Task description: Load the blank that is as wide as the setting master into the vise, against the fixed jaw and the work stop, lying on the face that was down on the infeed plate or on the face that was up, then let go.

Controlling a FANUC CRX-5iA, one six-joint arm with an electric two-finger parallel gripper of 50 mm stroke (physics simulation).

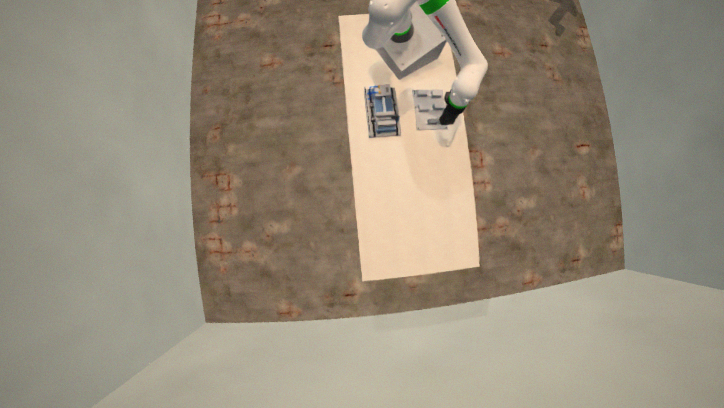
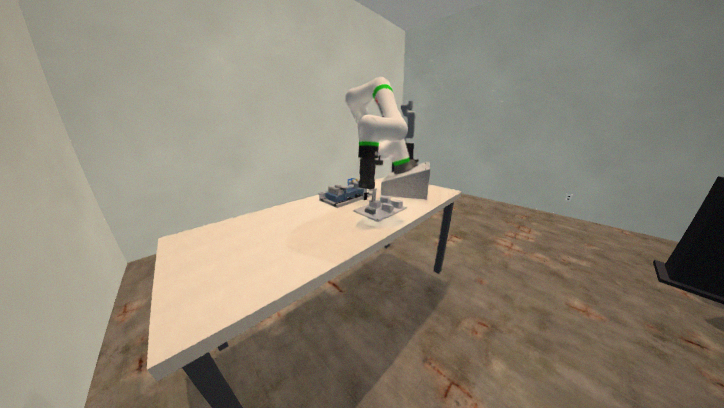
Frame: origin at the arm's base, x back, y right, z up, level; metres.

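Where they show: gripper, fingertip midpoint: [image 1: 442, 123] [image 2: 369, 200]; arm's base, origin of the base link: [image 1: 401, 31] [image 2: 403, 171].
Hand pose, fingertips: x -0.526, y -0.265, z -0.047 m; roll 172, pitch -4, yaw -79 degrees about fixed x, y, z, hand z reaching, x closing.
Note:
Each offset is from my fingertips to the centre of the thing. "spot": to the spot under its first point. Level surfaces: height alone.
A grey infeed plate {dx +0.116, dy +0.047, dz -0.090 m} [image 1: 421, 124] [image 2: 378, 216] lies on the table to the right of the vise {dx +0.062, dy +0.334, dz -0.045 m} [image 1: 382, 112] [image 2: 342, 193]. Several small grey blanks lie on it, among them one {dx +0.203, dy +0.105, dz -0.068 m} [image 1: 421, 93] at the back and one {dx +0.033, dy +0.034, dz -0.074 m} [image 1: 431, 121] [image 2: 370, 209] at the front. My gripper [image 1: 437, 121] [image 2: 373, 197] is open and empty. It points down, low over the front right part of the plate, right at the front blank. Whether the fingers stand around that blank is too small to tell. The vise has blue parts and a light bar {spot: dx +0.075, dy +0.324, dz -0.009 m} [image 1: 385, 104] in its middle.
The long cream table {dz -0.094 m} [image 1: 415, 213] [image 2: 253, 253] carries the arm's grey base block [image 1: 417, 50] [image 2: 407, 184] at its far end, just behind the plate. A dark object [image 2: 701, 248] stands on the floor at the far right.

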